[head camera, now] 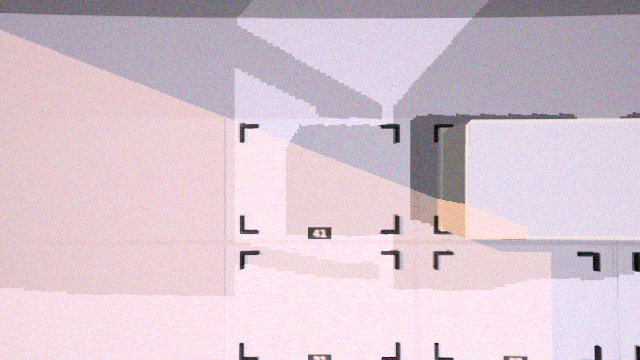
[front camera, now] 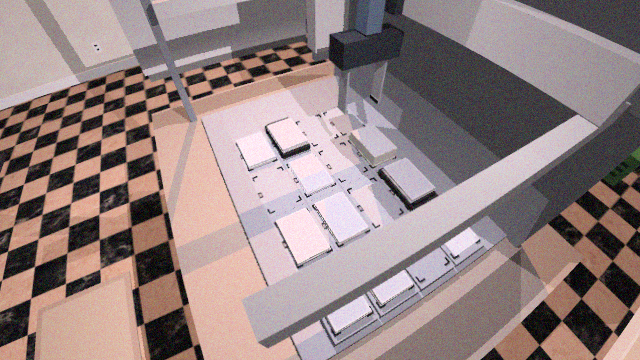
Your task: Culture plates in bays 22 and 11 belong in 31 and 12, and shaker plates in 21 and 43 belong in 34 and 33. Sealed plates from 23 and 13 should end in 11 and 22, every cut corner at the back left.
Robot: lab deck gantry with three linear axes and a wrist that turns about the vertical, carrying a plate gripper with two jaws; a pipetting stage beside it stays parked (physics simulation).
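Seen in the pictures: gripper, between the fingertips: (front camera: 358, 105); robot's base, origin of its link: (front camera: 236, 143).
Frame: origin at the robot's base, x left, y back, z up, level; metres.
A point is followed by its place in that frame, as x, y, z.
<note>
My gripper (front camera: 359, 104) {0.319, -0.194, 0.159} is open and empty, high over the back left of the deck near bay 41; its jaws do not show in the head view. In the front view, the culture plates (front camera: 256, 150) {0.043, -0.077, 0.017} (front camera: 310, 173) {0.146, -0.236, 0.015} lie in bays 11 and 22. The shaker plates (front camera: 288, 134) {0.151, -0.080, 0.037} (front camera: 407, 179) {0.357, -0.395, 0.037} sit on dark bases in bays 21 and 43. The sealed plates (front camera: 302, 236) {0.040, -0.399, 0.015} (front camera: 342, 217) {0.150, -0.400, 0.014} lie in bays 13 and 23. Their cut corners are too small to tell. Bays 31 and 32 hold no plate, nor do bays 12 and 33.
A tall pale block (front camera: 374, 145) {0.351, -0.250, 0.042} (head camera: 550, 175) {0.367, -0.223, 0.042} stands in bay 42, right of empty bay 41. Beyond the pale front beam (front camera: 425, 205) {0.075, -0.608, 0.400}, white plates (front camera: 348, 314) {0.040, -0.602, 0.029} (front camera: 392, 287) {0.148, -0.602, 0.029} (front camera: 462, 242) {0.361, -0.604, 0.022} sit in the right-hand column, with an empty bay between two of them. A thin post (front camera: 172, 65) {-0.099, 0.207, 0.210} stands at the left.
</note>
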